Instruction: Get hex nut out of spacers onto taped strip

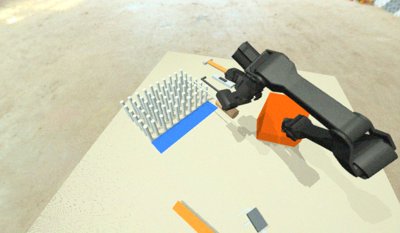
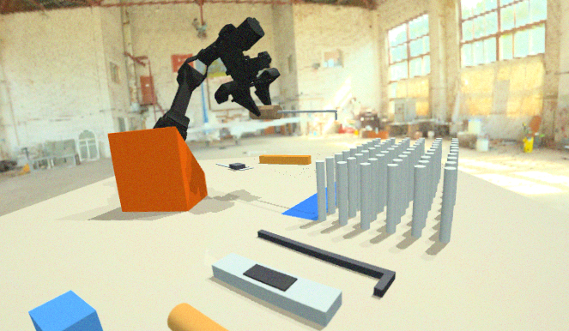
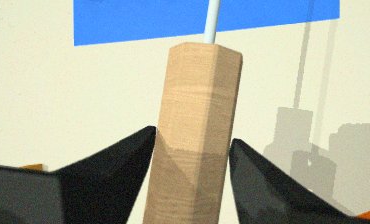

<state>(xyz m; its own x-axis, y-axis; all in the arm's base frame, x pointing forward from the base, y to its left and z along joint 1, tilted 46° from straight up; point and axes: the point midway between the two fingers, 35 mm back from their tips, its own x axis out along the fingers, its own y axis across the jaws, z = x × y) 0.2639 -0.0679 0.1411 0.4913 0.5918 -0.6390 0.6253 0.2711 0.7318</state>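
Now: the blue taped strip 170 mm ahead of my gripper tip, 40 mm to the right of it and 200 mm below it. The rest, counted from my gripper tip: blue cube: 150 mm behind, 510 mm to the right, 180 mm below; orange bar: 20 mm ahead, 370 mm to the left, 190 mm below; grey block: 40 mm ahead, 420 mm to the right, 190 mm below.
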